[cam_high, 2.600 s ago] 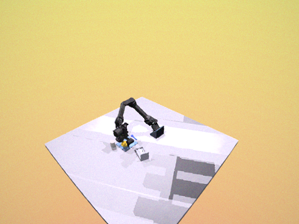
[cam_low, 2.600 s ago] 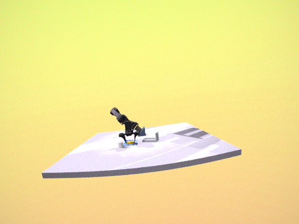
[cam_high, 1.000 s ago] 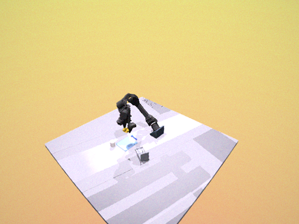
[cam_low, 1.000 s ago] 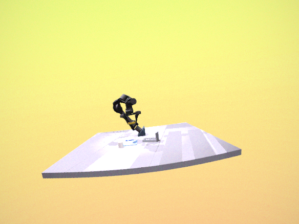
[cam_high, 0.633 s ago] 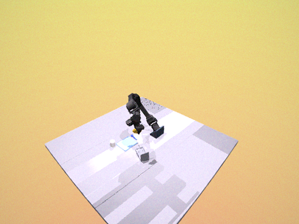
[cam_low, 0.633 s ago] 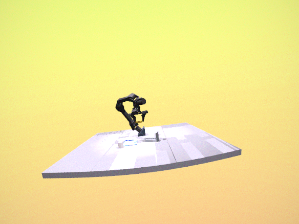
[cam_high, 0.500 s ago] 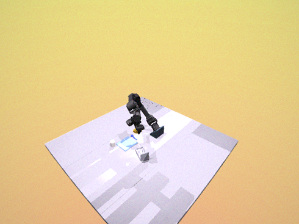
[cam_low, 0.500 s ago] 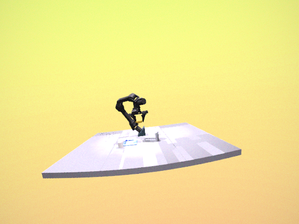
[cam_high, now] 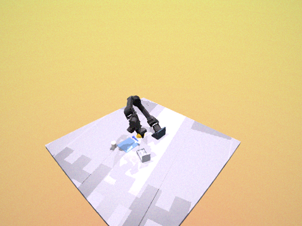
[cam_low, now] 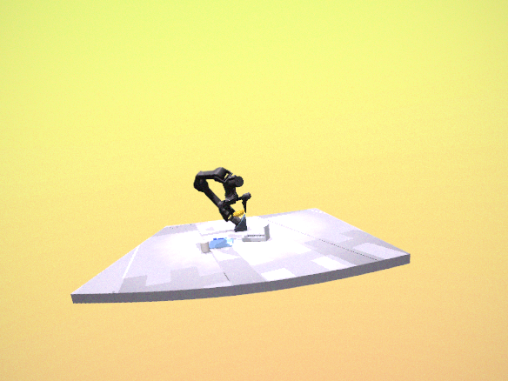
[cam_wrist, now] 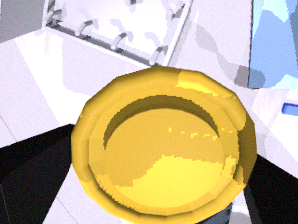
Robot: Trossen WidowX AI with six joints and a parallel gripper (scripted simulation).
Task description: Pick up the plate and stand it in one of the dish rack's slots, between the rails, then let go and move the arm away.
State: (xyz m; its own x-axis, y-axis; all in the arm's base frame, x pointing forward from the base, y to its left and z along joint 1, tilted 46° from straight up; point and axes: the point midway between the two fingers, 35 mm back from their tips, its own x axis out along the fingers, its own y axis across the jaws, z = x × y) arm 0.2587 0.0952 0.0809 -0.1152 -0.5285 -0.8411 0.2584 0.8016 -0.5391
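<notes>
Now: gripper tip 120 mm above the grey dish rack, 70 mm to the right of it and 50 mm short of it. Round my gripper tip: yellow plate: 10 mm above; then blue mat: 140 mm below, 120 mm to the right, 50 mm ahead; then small white cup: 190 mm to the right, 150 mm ahead, 120 mm below.
</notes>
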